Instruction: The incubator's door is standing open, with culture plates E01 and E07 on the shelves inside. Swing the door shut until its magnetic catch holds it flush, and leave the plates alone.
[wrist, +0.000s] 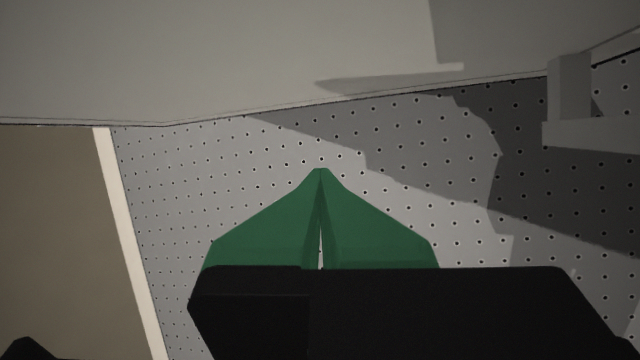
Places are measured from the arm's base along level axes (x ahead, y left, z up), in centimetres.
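Pixels of known places: gripper, fingertip midpoint: (320, 179).
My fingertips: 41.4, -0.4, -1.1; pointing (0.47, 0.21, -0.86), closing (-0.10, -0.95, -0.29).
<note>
For each thing: its top centre in the pictures, then the offset to it from my fingertips, as dx, dy, dz. "spot": a spot on its surface instead. Level surfaces: height alone.
- incubator, surface spot: (210, 55) spot: +4.6, +1.4, +5.0
- pale grey handle-like bar, surface spot: (595, 135) spot: +1.0, -10.6, -0.1
- square post, middle of its top: (575, 86) +3.0, -11.2, -2.8
- grey perforated board, its level: dz -23.0
- cream strip, surface spot: (130, 217) spot: -7.7, +42.7, -23.0
The incubator (210, 55) shows as large, smooth, pale grey surfaces across the top of the wrist view, with a corner in its lower edge left of centre. Which part is the door, and how far it stands open, I cannot tell. A pale grey handle-like bar (595, 135) with a square post (570, 87) juts out at the right, by the incubator's edge. My gripper (320, 179) is shut and empty. Its green fingertips meet at the centre, below the incubator's lower edge in the view, with no visible contact. Plates E01 and E07 and the shelves do not show.
A grey perforated board (200, 180) lies behind the fingers, with dark shadows across its right part. A cream strip (125, 220) runs down its left edge, beside a plain brown surface (55, 225). Another shadow falls on the incubator's surface, upper right.
</note>
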